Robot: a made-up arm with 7 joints.
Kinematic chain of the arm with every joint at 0, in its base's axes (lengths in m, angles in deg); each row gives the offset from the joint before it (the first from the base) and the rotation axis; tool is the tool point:
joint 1: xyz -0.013 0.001 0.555 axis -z
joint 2: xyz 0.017 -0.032 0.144 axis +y
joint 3: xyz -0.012 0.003 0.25 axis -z
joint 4: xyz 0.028 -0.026 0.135 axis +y
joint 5: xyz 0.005 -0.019 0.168 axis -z
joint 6: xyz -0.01 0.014 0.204 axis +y
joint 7: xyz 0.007 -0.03 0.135 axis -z
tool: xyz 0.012 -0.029 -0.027
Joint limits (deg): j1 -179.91..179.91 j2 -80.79..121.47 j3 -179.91..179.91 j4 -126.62..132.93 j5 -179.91..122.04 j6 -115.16..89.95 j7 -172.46..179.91
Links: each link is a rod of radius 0.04 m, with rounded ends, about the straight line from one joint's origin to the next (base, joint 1, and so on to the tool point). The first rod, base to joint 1, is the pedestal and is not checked.
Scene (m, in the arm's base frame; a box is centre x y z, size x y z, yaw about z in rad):
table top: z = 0
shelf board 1: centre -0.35 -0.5 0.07 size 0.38 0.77 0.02 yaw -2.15
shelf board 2: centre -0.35 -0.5 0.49 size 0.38 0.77 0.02 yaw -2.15
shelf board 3: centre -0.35 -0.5 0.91 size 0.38 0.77 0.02 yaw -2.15
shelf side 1: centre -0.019 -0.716 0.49 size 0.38 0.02 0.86 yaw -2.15
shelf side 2: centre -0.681 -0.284 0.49 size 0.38 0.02 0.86 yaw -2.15
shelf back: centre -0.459 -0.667 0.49 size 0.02 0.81 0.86 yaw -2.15
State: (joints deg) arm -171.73 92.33 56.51 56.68 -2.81 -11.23 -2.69
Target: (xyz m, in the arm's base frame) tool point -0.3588 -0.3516 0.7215
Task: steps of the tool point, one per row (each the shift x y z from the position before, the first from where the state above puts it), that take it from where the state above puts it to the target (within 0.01 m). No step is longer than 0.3 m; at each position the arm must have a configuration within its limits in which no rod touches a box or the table.
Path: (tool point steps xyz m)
1: 0.0461 0.1053 0.0092
2: 0.0657 0.0823 -0.0049
3: 0.0785 0.0557 -0.0207
4: 0.0854 0.0269 -0.0344
5: 0.0852 -0.0028 -0.0425
6: 0.0776 -0.0312 -0.0431
7: -0.2404 -0.1316 0.0655
8: -0.1507 -0.2076 0.0692
9: -0.0414 -0.2320 0.0665
10: 0.0602 -0.2037 0.0578
11: 0.1300 -0.1352 0.0452
12: 0.1549 -0.0479 0.0306
13: -0.0553 -0.0781 -0.0027
14: -0.0478 -0.0796 0.0027

